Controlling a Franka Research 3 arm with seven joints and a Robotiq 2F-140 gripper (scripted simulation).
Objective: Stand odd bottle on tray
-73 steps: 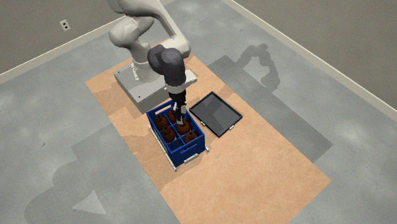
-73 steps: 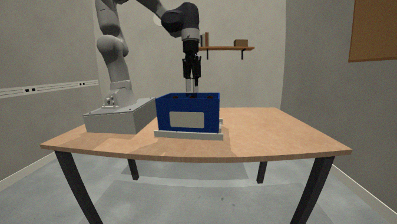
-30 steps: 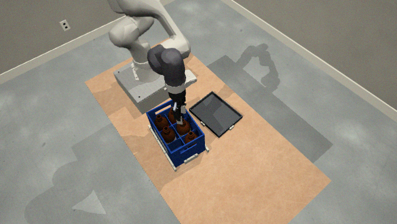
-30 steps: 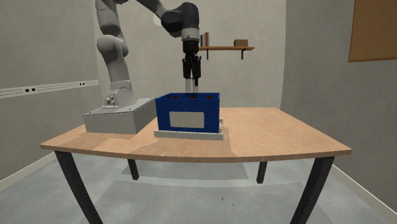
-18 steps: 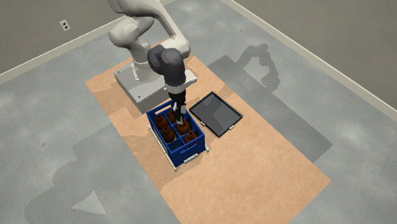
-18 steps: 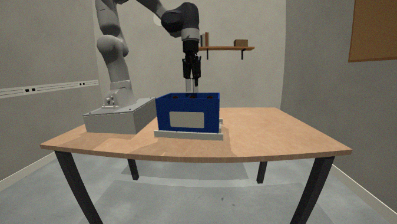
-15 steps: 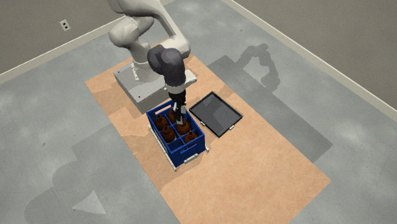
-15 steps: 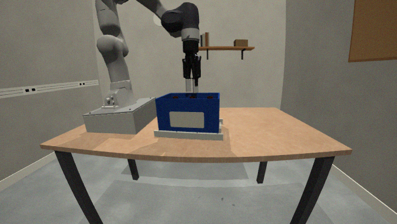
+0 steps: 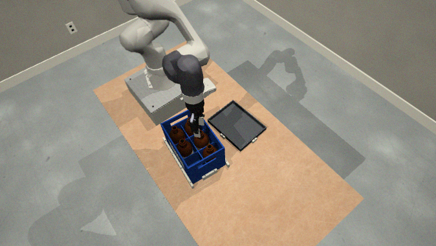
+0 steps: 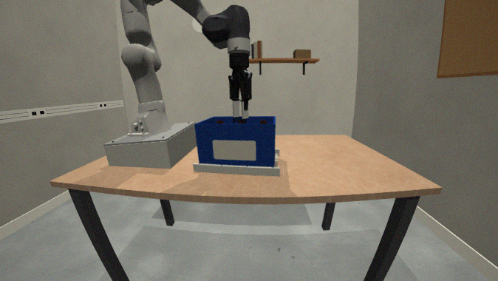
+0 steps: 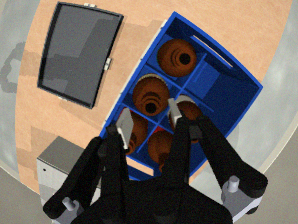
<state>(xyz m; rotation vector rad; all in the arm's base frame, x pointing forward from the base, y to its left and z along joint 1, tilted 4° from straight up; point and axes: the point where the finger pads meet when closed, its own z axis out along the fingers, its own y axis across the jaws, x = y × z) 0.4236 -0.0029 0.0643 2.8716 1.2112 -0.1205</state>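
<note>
Right now my hand is 4 cm to the left of the blue crate and 12 cm above it. Round my hand: bottle 8 cm behind, 9 cm to the right, 12 cm below; dark grey tray 3 cm behind, 22 cm to the left, 19 cm below.
</note>
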